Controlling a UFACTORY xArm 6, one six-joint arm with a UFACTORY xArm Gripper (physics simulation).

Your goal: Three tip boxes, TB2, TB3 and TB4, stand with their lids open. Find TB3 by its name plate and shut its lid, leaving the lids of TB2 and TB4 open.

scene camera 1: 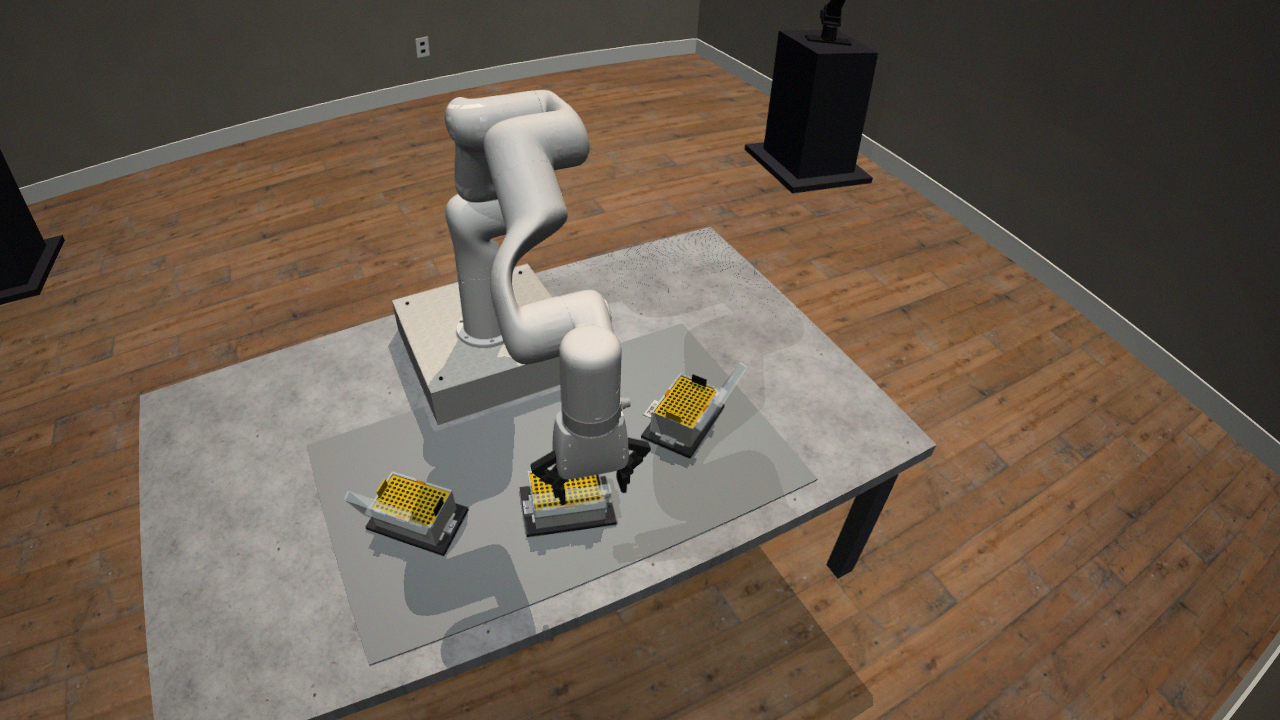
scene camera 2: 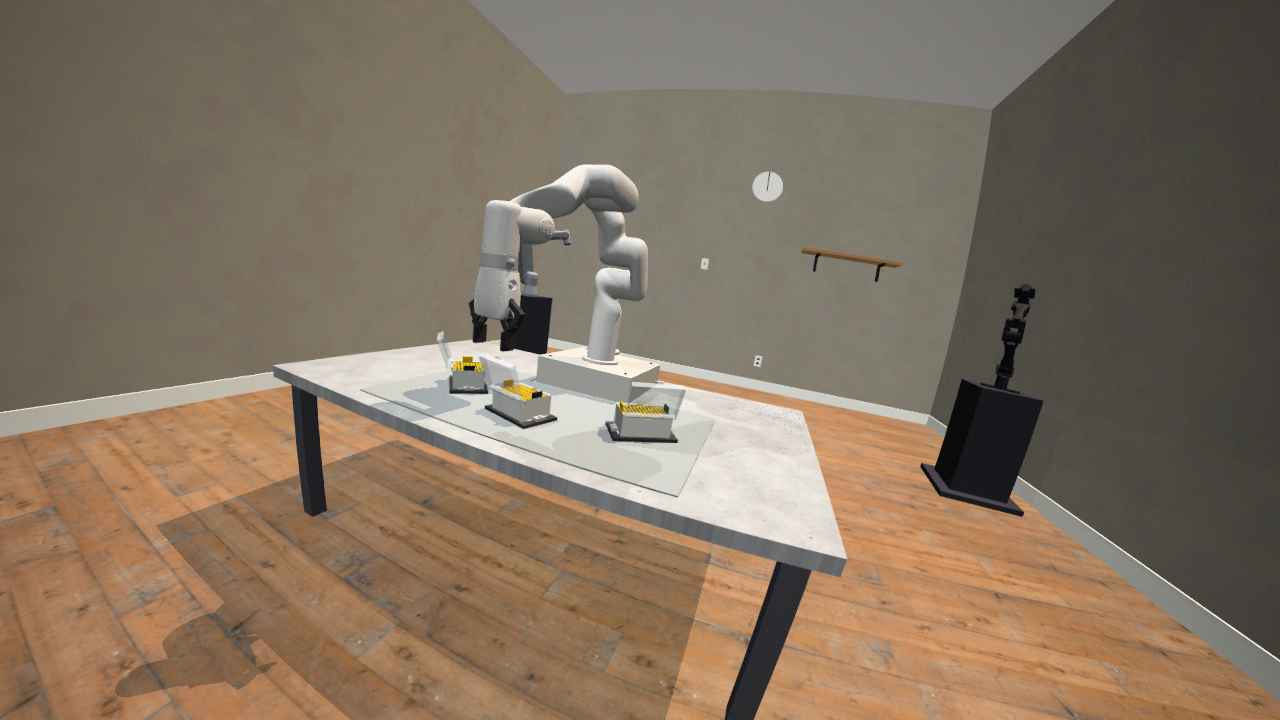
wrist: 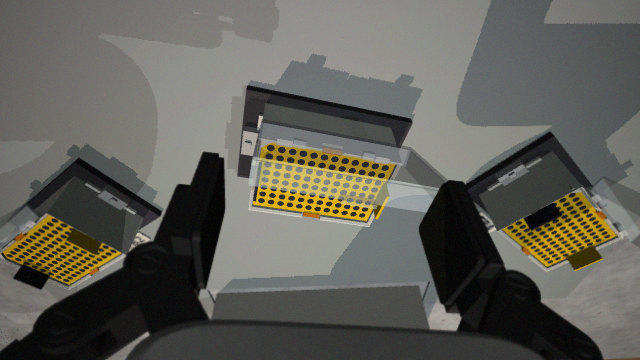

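Note:
TB3 is the middle box, a grey box with a yellow tip rack. Its clear lid stands open and upright on the side away from the robot base. TB2 and TB4 stand on either side, lids open. My gripper is open and empty, above TB3, apart from its lid in the wrist view. TB3's name plate is hidden; the other plates are mostly covered by my fingers.
The boxes stand on a grey mat on the table. The robot's base block is behind TB3. The open lids of TB2 and TB4 stick outward.

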